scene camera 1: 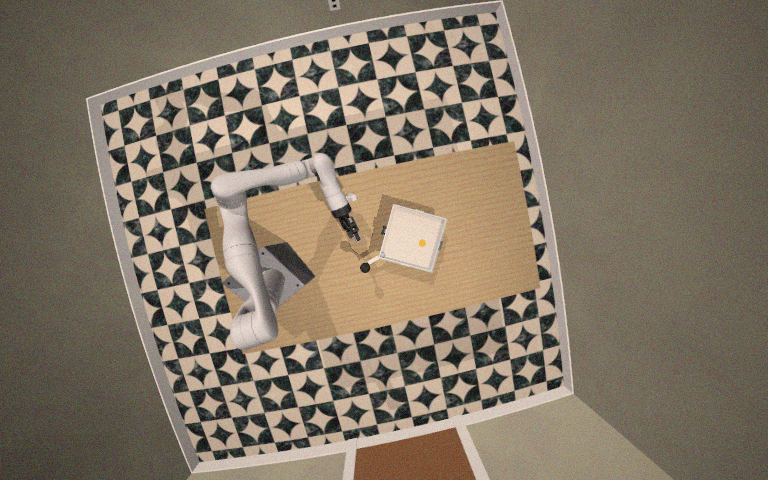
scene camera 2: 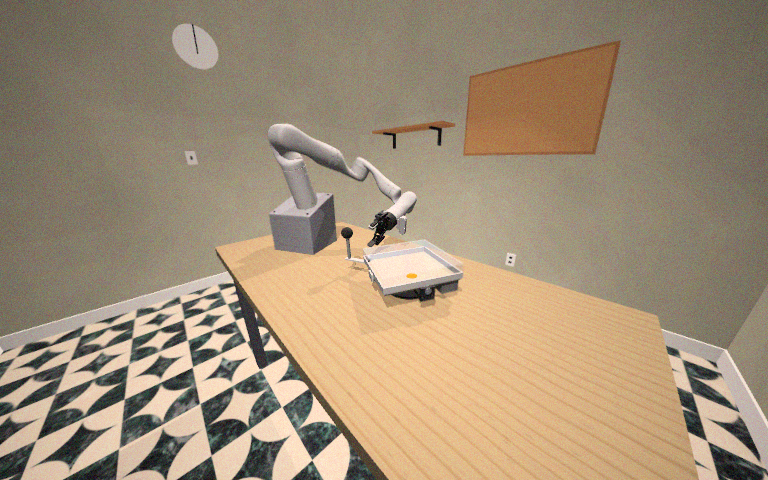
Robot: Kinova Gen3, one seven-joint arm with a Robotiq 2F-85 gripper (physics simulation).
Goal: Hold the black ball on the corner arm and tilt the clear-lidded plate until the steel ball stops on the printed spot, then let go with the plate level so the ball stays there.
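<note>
The square clear-lidded plate (scene camera 1: 399, 227) (scene camera 2: 420, 283) sits on its pivot near the middle of the wooden table (scene camera 1: 477, 196) (scene camera 2: 477, 371) and looks about level. An orange printed spot (scene camera 1: 421, 241) (scene camera 2: 412, 275) shows on its white floor. I cannot make out the steel ball apart from the spot. The black ball (scene camera 1: 363, 267) (scene camera 2: 346, 232) stands on a thin arm at the plate's corner nearest the robot. My gripper (scene camera 1: 355, 237) (scene camera 2: 375, 241) is open and empty. It hangs apart from the black ball, beside and above it, near the plate's back corner.
The arm's grey pedestal (scene camera 1: 286, 269) (scene camera 2: 302, 227) stands on the table end behind the black ball. A wall shelf (scene camera 2: 415, 127) and a cork board (scene camera 2: 536, 103) hang well behind the table.
</note>
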